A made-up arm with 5 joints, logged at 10 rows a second.
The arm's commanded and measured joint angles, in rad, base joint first. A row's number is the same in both.
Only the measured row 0 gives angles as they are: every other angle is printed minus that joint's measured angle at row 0.
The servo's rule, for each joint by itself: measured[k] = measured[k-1] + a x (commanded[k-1-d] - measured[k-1]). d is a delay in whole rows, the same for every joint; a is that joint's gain. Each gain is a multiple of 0.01, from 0.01 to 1. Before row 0 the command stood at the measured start. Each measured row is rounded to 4 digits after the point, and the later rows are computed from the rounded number. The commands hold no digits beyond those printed.
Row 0, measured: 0.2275, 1.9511, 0.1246, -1.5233, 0.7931
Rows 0 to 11, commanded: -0.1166, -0.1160, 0.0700, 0.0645, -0.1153; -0.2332, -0.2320, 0.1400, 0.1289, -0.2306; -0.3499, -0.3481, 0.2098, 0.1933, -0.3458; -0.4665, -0.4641, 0.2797, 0.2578, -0.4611; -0.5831, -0.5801, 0.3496, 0.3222, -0.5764; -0.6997, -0.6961, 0.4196, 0.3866, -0.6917; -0.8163, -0.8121, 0.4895, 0.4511, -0.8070; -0.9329, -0.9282, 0.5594, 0.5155, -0.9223; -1.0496, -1.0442, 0.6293, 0.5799, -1.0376; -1.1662, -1.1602, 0.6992, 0.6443, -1.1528; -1.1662, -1.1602, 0.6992, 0.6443, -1.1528; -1.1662, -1.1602, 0.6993, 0.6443, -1.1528
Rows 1 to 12, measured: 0.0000, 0.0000, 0.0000, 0.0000, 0.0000; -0.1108, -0.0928, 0.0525, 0.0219, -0.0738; -0.2271, -0.2042, 0.1181, 0.0583, -0.1742; -0.3438, -0.3193, 0.1869, 0.1042, -0.2840; -0.4604, -0.4351, 0.2565, 0.1564, -0.3973; -0.5770, -0.5511, 0.3263, 0.2128, -0.5119; -0.6936, -0.6671, 0.3963, 0.2719, -0.6270; -0.8102, -0.7831, 0.4662, 0.3328, -0.7422; -0.9268, -0.8992, 0.5361, 0.3949, -0.8575; -1.0435, -1.0152, 0.6060, 0.4578, -0.9728; -1.1601, -1.1312, 0.6759, 0.5212, -1.0880; -1.1659, -1.1544, 0.6934, 0.5631, -1.1295
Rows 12 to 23, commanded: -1.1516, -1.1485, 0.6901, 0.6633, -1.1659; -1.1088, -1.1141, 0.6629, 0.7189, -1.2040; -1.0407, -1.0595, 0.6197, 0.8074, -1.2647; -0.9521, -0.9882, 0.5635, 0.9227, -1.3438; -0.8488, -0.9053, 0.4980, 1.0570, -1.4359; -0.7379, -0.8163, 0.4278, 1.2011, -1.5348; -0.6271, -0.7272, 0.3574, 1.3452, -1.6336; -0.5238, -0.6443, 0.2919, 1.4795, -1.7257; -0.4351, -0.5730, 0.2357, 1.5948, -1.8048; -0.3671, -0.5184, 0.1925, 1.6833, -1.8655; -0.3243, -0.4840, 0.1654, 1.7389, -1.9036; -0.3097, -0.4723, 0.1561, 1.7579, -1.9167
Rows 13 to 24, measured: -1.1662, -1.1590, 0.6978, 0.5907, -1.1444; -1.1523, -1.1506, 0.6920, 0.6154, -1.1582; -1.1110, -1.1214, 0.6702, 0.6506, -1.1875; -1.0442, -1.0719, 0.6323, 0.7039, -1.2369; -0.9567, -1.0049, 0.5807, 0.7783, -1.3053; -0.8542, -0.9252, 0.5187, 0.8731, -1.3889; -0.7437, -0.8381, 0.4505, 0.9846, -1.4823; -0.6329, -0.7494, 0.3807, 1.1072, -1.5791; -0.5293, -0.6653, 0.3141, 1.2338, -1.6729; -0.4398, -0.5915, 0.2553, 1.3565, -1.7573; -0.3707, -0.5330, 0.2082, 1.4676, -1.8265; -0.3266, -0.4938, 0.1761, 1.5598, -1.8758
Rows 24 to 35, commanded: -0.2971, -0.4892, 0.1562, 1.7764, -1.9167; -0.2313, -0.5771, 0.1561, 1.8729, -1.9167; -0.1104, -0.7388, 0.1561, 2.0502, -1.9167; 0.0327, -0.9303, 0.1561, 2.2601, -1.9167; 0.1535, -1.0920, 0.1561, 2.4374, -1.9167; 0.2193, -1.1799, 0.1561, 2.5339, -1.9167; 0.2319, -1.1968, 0.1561, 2.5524, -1.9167; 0.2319, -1.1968, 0.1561, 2.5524, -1.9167; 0.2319, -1.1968, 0.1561, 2.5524, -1.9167; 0.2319, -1.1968, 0.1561, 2.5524, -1.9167; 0.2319, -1.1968, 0.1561, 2.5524, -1.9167; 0.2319, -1.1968, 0.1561, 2.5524, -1.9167
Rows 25 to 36, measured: -0.3105, -0.4766, 0.1611, 1.6272, -1.9020; -0.2978, -0.4867, 0.1574, 1.6779, -1.9114; -0.2346, -0.5590, 0.1564, 1.7442, -1.9148; -0.1166, -0.7028, 0.1562, 1.8482, -1.9160; 0.0252, -0.8848, 0.1561, 1.9882, -1.9164; 0.1471, -1.0506, 0.1561, 2.1409, -1.9166; 0.2157, -1.1540, 0.1561, 2.2745, -1.9167; 0.2311, -1.1882, 0.1561, 2.3690, -1.9167; 0.2319, -1.1951, 0.1561, 2.4314, -1.9167; 0.2319, -1.1965, 0.1561, 2.4725, -1.9167; 0.2319, -1.1967, 0.1561, 2.4997, -1.9167; 0.2319, -1.1968, 0.1561, 2.5176, -1.9167
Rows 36 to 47, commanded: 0.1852, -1.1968, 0.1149, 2.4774, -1.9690; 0.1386, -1.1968, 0.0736, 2.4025, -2.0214; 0.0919, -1.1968, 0.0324, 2.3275, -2.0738; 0.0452, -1.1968, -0.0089, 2.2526, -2.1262; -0.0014, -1.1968, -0.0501, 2.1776, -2.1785; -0.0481, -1.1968, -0.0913, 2.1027, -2.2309; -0.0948, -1.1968, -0.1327, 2.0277, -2.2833; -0.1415, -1.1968, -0.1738, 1.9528, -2.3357; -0.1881, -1.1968, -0.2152, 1.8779, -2.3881; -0.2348, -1.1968, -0.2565, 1.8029, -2.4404; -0.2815, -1.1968, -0.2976, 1.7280, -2.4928; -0.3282, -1.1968, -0.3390, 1.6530, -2.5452
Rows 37 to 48, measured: 0.2319, -1.1968, 0.1561, 2.5294, -1.9167; 0.1875, -1.1968, 0.1252, 2.5117, -1.9502; 0.1410, -1.1968, 0.0865, 2.4746, -1.9958; 0.0944, -1.1968, 0.0459, 2.4246, -2.0457; 0.0477, -1.1968, 0.0048, 2.3661, -2.0972; 0.0011, -1.1968, -0.0364, 2.3020, -2.1492; -0.0456, -1.1968, -0.0776, 2.2342, -2.2015; -0.0923, -1.1968, -0.1189, 2.1640, -2.2539; -0.1390, -1.1968, -0.1601, 2.0922, -2.3063; -0.1856, -1.1968, -0.2014, 2.0193, -2.3587; -0.2323, -1.1968, -0.2427, 1.9457, -2.4110; -0.2790, -1.1968, -0.2839, 1.8717, -2.4634
